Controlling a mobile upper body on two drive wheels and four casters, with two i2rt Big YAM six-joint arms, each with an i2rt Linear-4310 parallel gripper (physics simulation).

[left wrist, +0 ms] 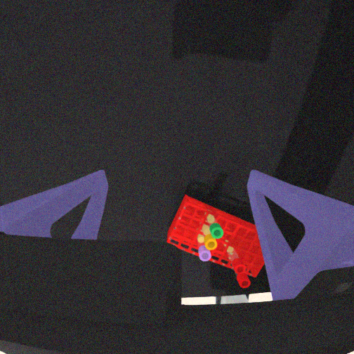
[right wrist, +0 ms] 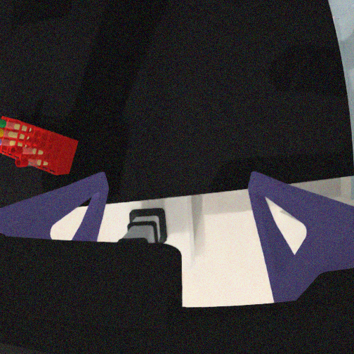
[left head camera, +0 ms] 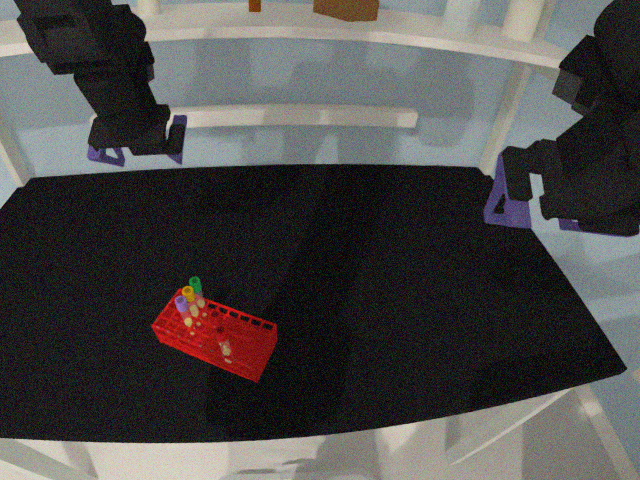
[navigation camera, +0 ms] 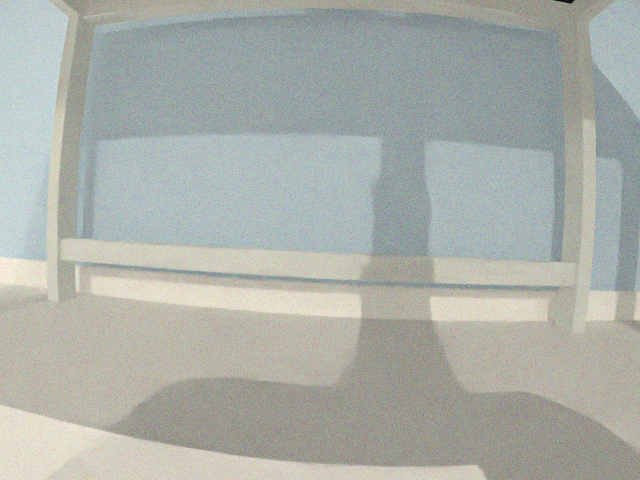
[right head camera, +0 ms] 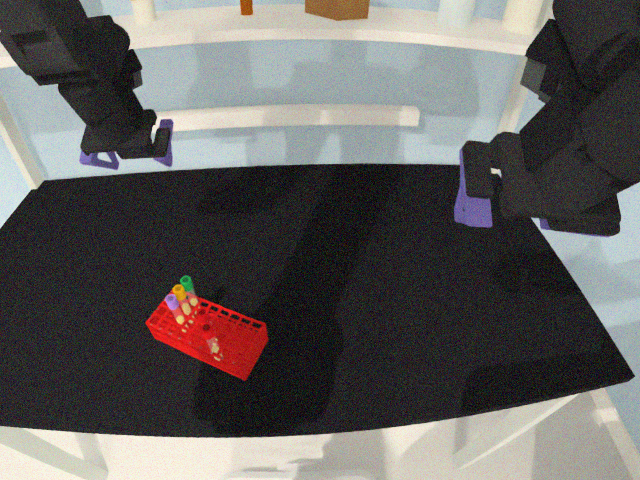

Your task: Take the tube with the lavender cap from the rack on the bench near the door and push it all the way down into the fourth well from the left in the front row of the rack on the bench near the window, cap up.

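Places are measured from the left arm's base along level axes (x ahead, y right, z down), in millimetres.
Pixels of known places: left gripper, between the fingertips: [left head camera: 152, 162] [right head camera: 143, 165]; right gripper, between the fingertips: [left head camera: 524, 220] [right head camera: 500, 219].
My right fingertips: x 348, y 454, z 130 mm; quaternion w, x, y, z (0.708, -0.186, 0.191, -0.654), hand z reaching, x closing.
Observation:
Ahead of a thing's pixels: the offset from my right fingertips to its top centre. "spot": to the spot under its first point. Level surfaces: height alone.
The tube with the lavender cap {dx +94, dy -412, dz +246 mm} [left head camera: 180, 303] [right head camera: 172, 301] [left wrist: 205, 254] stands cap up in a red rack {spot: dx +40, dy -281, dz +315 mm} [left head camera: 264, 351] [right head camera: 254, 350] [left wrist: 178, 214] [right wrist: 66, 156] on a black bench {dz +365 mm} [left head camera: 387, 310] [right head camera: 392, 310]. It is in a line with an orange-capped tube {dx +114, dy -404, dz +246 mm} [left head camera: 188, 293] [right head camera: 179, 291] [left wrist: 211, 242] and a green-capped tube {dx +133, dy -395, dz +246 mm} [left head camera: 194, 284] [right head camera: 186, 283] [left wrist: 216, 231]. My left gripper [left head camera: 151, 161] [right head camera: 144, 165] [left wrist: 177, 177] is open and empty, high above the bench's far part. My right gripper [left head camera: 545, 226] [right head camera: 516, 226] [right wrist: 177, 179] is open and empty near the bench's right side. No second rack shows.
Red-capped tubes [left wrist: 243, 281] stand in the same rack, near its lower right in the left wrist view. Behind the bench runs a pale shelf {spot: dx +370, dy -356, dz -82 mm} [left head camera: 217, 32] [right head camera: 206, 35] with a brown box {spot: dx +461, dy -136, dz -113 mm} [left head camera: 346, 9] [right head camera: 337, 8] and pale containers. Pale bench legs and a crossbar [navigation camera: 232, 260] show low ahead.

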